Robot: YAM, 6 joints.
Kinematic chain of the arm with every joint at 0, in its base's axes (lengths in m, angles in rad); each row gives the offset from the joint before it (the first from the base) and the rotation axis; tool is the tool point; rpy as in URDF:
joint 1: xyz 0 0 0.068 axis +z
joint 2: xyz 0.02 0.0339 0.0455 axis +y
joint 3: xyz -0.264 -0.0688 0 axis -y
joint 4: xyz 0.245 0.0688 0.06 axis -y
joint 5: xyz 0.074 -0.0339 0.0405 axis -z
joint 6: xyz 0.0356 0 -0.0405 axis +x
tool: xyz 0 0 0 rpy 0 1.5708 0
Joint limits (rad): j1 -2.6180..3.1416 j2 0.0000..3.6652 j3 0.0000..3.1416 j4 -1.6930..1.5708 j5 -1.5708..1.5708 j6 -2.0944..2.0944
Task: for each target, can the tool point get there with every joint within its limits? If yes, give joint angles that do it. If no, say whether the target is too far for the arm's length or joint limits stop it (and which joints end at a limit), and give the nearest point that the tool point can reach.
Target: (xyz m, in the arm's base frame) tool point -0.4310 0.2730 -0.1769
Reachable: yes | joints 2.6424 3.3068 2.3080 -0.0166 1.2120 1.2091
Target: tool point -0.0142 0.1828 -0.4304
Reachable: no: joint limits stop it (at a limit: joint 2) | nearest point -0.0149 0.1914 -0.3759 | short by 0.055 m
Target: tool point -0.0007 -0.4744 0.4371
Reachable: yes | joints 1.6391 0.5216 2.6365 0.8710 -1.1887 -0.0420
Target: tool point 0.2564 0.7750 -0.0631
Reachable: no: too far | nearest point 0.1982 0.5991 -0.0220 | short by 0.190 m
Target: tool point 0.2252 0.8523 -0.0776
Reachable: no: too far | nearest point 0.1612 0.6101 -0.0220 | short by 0.257 m
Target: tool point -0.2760 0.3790 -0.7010
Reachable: no: too far | nearest point -0.2118 0.2908 -0.3629 | short by 0.355 m
